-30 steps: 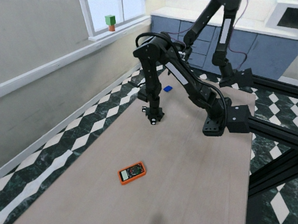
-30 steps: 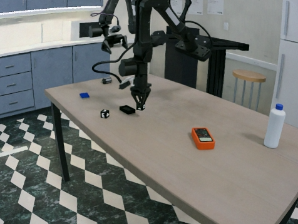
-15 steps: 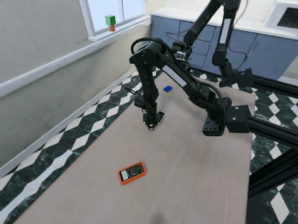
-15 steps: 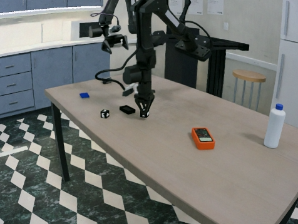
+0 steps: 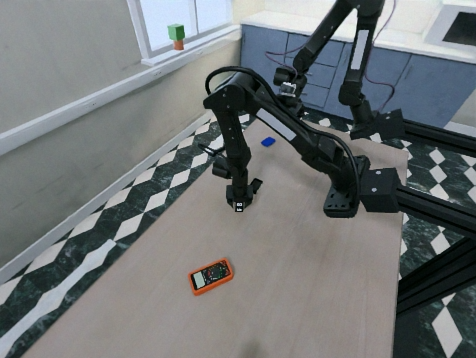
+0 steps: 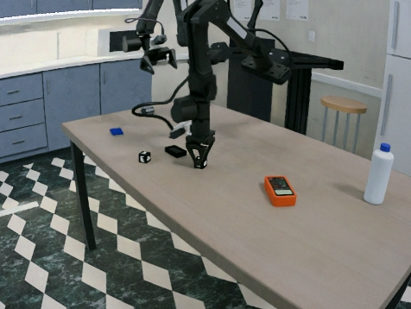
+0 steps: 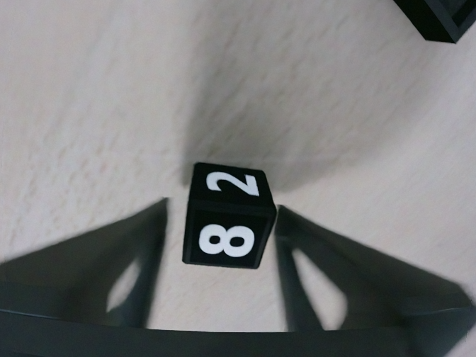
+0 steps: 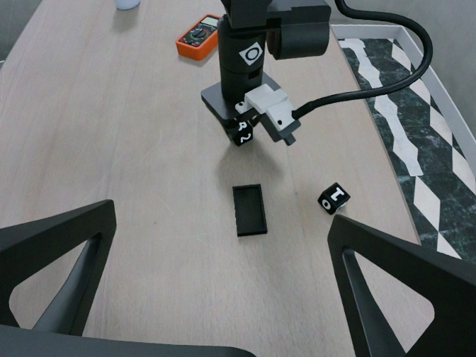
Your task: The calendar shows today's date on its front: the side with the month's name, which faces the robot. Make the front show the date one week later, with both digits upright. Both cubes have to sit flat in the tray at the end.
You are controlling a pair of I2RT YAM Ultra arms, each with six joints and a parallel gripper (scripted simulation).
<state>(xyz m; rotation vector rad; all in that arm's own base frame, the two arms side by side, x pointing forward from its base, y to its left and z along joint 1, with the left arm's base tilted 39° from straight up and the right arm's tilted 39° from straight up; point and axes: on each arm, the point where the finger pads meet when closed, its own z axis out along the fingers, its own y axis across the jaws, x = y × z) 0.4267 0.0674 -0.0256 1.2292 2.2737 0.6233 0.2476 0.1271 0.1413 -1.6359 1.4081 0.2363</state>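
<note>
My left hand is 14 cm to the left of the black calendar tray and 1 cm above it. Round my left hand: flat blue object: 8 cm ahead, 47 cm to the right, 1 cm below; white bottle: 27 cm behind, 52 cm to the left, 7 cm above.
</note>
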